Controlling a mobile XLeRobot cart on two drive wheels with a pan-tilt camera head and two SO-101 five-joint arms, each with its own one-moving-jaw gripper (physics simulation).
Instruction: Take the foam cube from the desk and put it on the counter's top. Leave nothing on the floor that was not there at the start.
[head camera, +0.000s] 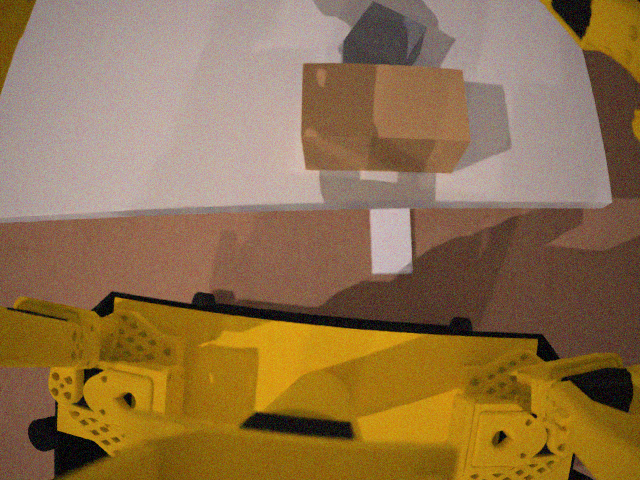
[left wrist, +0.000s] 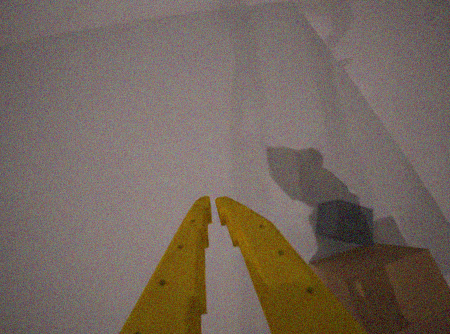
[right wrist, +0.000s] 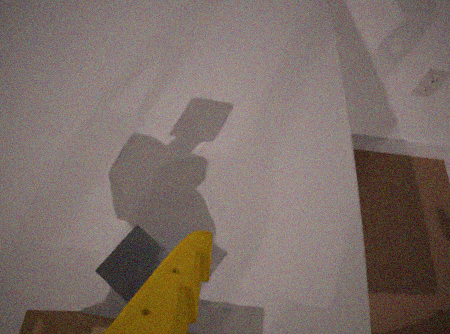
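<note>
The dark blue-grey foam cube (head camera: 377, 38) (left wrist: 342, 222) (right wrist: 131, 262) sits on the white desk (head camera: 155, 129) (left wrist: 125, 140) (right wrist: 295, 225), just behind a brown box. My left gripper (left wrist: 213, 198) is shut with its tips together and empty, over the desk to the left of the cube in the left wrist view. My right gripper (right wrist: 205, 237) shows one notched jaw, so it is fully open. That jaw lies to the right of the cube in the picture and overlaps its lower right edge; contact cannot be told. The counter cannot be made out.
The brown box (head camera: 418, 103) (left wrist: 420, 285) (right wrist: 65, 322) stands between the cube and the desk's front edge. A white rectangle (head camera: 391, 240) lies at the floor between desk and cart. Part of my right arm (head camera: 615, 36) shows at the top right. A wall outlet (right wrist: 431, 82) is at the right.
</note>
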